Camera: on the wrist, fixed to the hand. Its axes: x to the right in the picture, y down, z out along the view.
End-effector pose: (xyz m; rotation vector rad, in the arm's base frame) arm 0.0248 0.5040 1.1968 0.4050 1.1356 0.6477
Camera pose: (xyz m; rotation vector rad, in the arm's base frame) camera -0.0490 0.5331 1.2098 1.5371 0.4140 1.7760
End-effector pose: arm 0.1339 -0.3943 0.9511 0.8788 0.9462 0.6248
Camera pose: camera 0.0699 -0.3542 0.9789 1.7733 -0.1381 1.6948
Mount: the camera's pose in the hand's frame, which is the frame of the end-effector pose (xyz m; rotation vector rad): -0.0099 0.0495 -0.0626 0.1795 -0.2649 1.5871
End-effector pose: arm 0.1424 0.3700 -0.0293 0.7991 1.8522 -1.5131
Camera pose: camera 0.1817 0.4390 -0.0421 1.4880 0.4193 -0.6066
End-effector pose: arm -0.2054 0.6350 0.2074 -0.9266 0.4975 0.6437
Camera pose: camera -0.2542 0.6007 0.1535 -0.0829 0.9988 2.0637
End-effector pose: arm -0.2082 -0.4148 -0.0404 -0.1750 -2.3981 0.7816
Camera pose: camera -0.1665 -0.3464 -0.0335 1.8538 1.7386 -1.4696
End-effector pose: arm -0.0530 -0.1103 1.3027 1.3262 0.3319 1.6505
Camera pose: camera -0.1324 -0.1221 1.3082 -1.6693 0.8327 -2.0687
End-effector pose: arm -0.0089 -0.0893 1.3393 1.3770 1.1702 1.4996
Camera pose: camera -0.0678 -0.1203 1.3845 -2.3109 0.1885 -1.6740
